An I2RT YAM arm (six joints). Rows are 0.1 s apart.
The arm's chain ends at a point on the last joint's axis. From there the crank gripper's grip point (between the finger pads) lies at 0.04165 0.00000 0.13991 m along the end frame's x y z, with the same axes.
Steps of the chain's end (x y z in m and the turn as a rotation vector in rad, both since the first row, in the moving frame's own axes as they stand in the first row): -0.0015 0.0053 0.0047 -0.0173 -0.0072 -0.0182; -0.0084 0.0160 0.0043 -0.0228 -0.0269 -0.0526; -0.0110 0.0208 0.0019 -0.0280 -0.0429 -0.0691; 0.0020 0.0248 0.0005 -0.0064 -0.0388 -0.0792; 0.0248 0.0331 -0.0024 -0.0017 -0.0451 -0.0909; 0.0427 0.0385 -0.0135 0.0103 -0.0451 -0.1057
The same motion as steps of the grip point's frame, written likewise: -0.0025 0.0070 0.0050 -0.0173 -0.0072 -0.0182; -0.0121 0.0171 0.0054 -0.0228 -0.0269 -0.0526; -0.0170 0.0221 0.0035 -0.0280 -0.0429 -0.0691; -0.0035 0.0226 0.0020 -0.0064 -0.0388 -0.0792; 0.0183 0.0298 -0.0007 -0.0017 -0.0451 -0.0909; 0.0361 0.0330 -0.0118 0.0103 -0.0451 -0.1057
